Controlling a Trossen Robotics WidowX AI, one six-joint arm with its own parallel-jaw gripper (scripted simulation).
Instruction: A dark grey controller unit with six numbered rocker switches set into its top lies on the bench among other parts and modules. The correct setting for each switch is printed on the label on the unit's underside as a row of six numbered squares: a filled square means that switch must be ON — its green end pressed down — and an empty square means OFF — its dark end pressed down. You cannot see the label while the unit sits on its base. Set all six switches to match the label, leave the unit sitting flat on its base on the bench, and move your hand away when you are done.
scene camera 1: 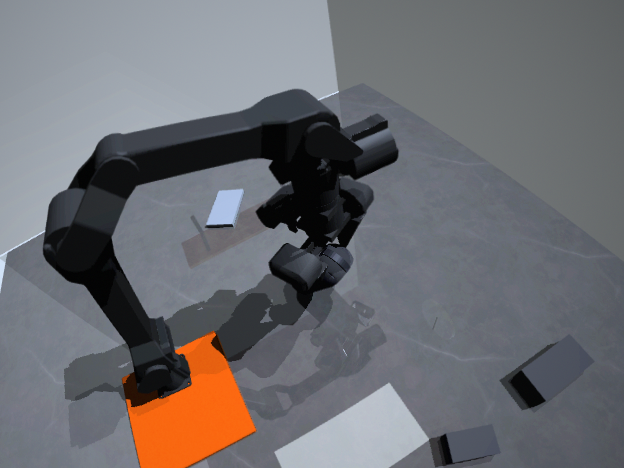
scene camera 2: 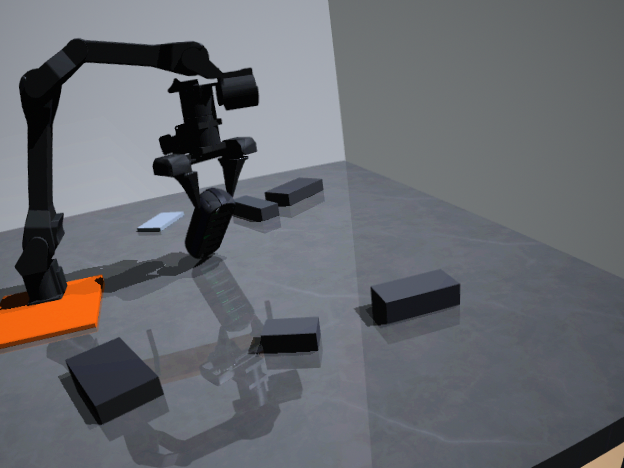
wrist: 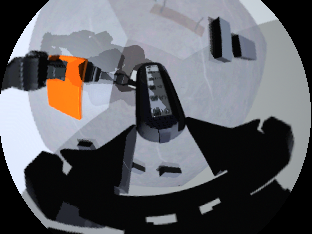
Labels:
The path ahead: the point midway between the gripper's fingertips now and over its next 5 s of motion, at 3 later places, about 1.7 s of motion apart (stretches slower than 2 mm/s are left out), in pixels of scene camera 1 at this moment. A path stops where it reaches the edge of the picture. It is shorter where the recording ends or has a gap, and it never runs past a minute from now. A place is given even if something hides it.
My gripper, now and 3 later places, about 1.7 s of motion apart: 331,262; 311,247; 284,233; 266,226

